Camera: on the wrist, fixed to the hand. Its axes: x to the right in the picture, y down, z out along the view.
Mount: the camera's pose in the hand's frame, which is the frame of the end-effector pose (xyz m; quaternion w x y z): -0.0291 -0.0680 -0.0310 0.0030 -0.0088 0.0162 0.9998
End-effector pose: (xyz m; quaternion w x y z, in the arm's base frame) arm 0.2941 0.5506 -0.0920 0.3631 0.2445 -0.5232 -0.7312
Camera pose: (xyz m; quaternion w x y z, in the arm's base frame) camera 0.3162 0.5681 -0.1671 0.7428 -0.5137 -0.2337 0.3602
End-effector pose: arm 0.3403 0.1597 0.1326 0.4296 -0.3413 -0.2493 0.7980
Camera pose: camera 0.4105 0.1725 0.1693 0.7955 0.2670 -0.3404 -0.4242
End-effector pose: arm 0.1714 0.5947 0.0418 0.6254 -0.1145 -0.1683 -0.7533
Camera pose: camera 0.1115 0.6197 -0.0053 0.7568 -0.1619 0.1307 0.6197
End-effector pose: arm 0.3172 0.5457 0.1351 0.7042 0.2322 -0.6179 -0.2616
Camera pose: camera 0.3395 0.5135 0.0651 0.2757 -0.6190 -0.2203 0.7016
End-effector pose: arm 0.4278 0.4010 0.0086 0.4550 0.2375 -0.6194 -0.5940
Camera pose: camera 0.4510 0.3968 -0.0680 0.6074 -0.6130 -0.2267 0.4516
